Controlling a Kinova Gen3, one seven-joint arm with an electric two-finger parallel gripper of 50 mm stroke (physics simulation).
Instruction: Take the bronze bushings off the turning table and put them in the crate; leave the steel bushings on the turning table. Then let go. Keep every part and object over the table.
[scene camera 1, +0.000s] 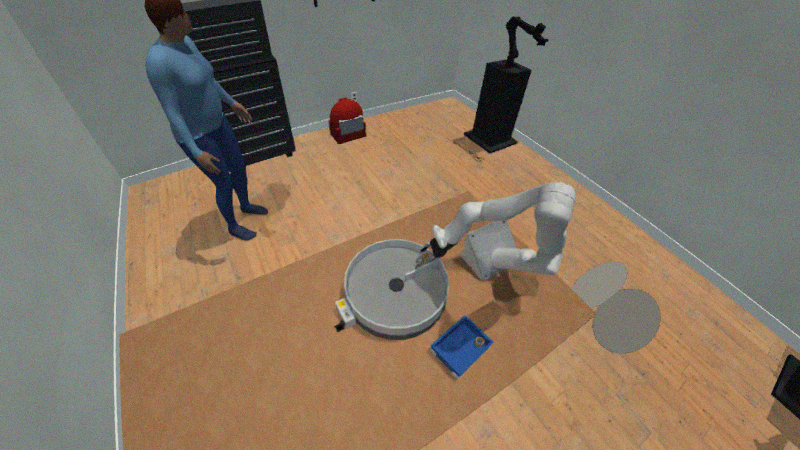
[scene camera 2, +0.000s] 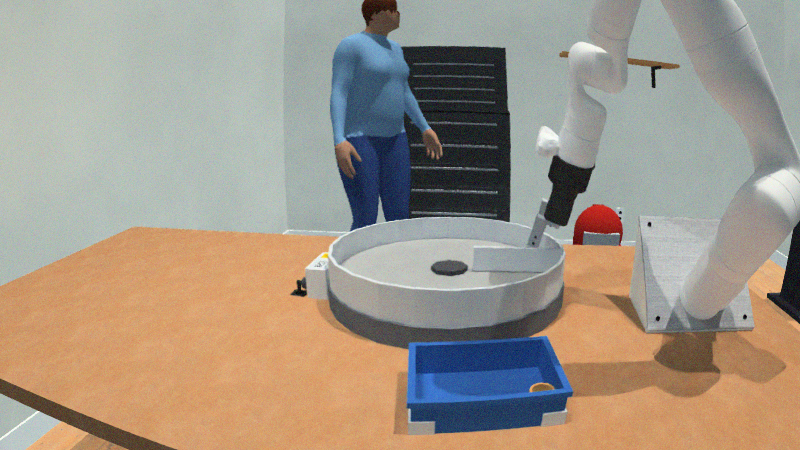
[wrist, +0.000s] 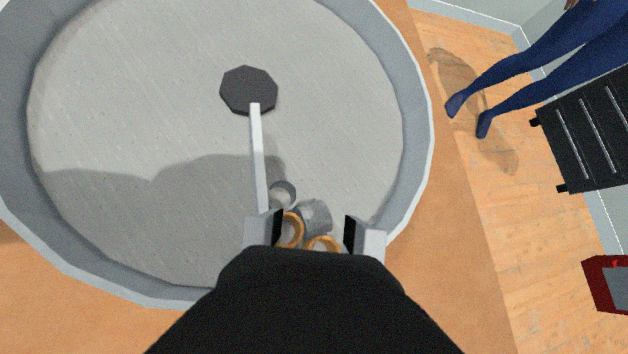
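Seen in the pictures: gripper, between the fingertips: (scene camera 1: 424, 256) (scene camera 2: 535, 238) (wrist: 313, 225); arm's base, origin of its link: (scene camera 1: 498, 258) (scene camera 2: 701, 295).
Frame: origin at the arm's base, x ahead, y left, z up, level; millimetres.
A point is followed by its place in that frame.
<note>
My gripper (wrist: 313, 225) @[x 315, y -155, z 55 mm] (scene camera 2: 539, 223) @[x 315, y -155, z 55 mm] is open over the turning table (scene camera 1: 366, 321) @[x 662, y -31, z 32 mm] (scene camera 2: 391, 299) @[x 538, y 77, z 26 mm] (wrist: 417, 100) @[x 450, y -326, z 33 mm], near its rim beside the barrier. In the wrist view a bronze bushing (wrist: 298, 231) @[x 314, y -151, z 19 mm] shows beside the left finger, and another bronze bushing (wrist: 327, 243) @[x 299, y -180, z 13 mm] shows between the fingers, partly hidden by the gripper body. A steel bushing (wrist: 315, 216) @[x 324, y -165, z 34 mm] lies on its side against them; another steel bushing (wrist: 283, 194) stands by the barrier. The blue crate (scene camera 1: 459, 372) @[x 474, y 294, z 0 mm] (scene camera 2: 481, 414) @[x 398, y 289, z -24 mm] holds one bronze bushing (scene camera 1: 479, 341) @[x 315, y 239, z -37 mm] (scene camera 2: 541, 387) @[x 325, y 229, z -25 mm] at its right end.
A pale barrier (scene camera 1: 420, 270) @[x 360, y -116, z 33 mm] (scene camera 2: 506, 259) @[x 371, y -116, z 27 mm] (wrist: 257, 150) @[x 384, y -120, z 47 mm] runs from near the dark hub (scene camera 1: 396, 284) @[x 474, y -121, z 10 mm] (scene camera 2: 449, 267) @[x 472, y -113, z 10 mm] (wrist: 248, 90) @[x 470, y -121, z 10 mm] toward the rim. A small white box (scene camera 1: 345, 313) @[x 711, y -112, z 8 mm] (scene camera 2: 317, 278) @[x 704, y -78, z -9 mm] sits against the turning table's left side. A person (scene camera 1: 190, 95) (scene camera 2: 372, 89) stands behind the table.
</note>
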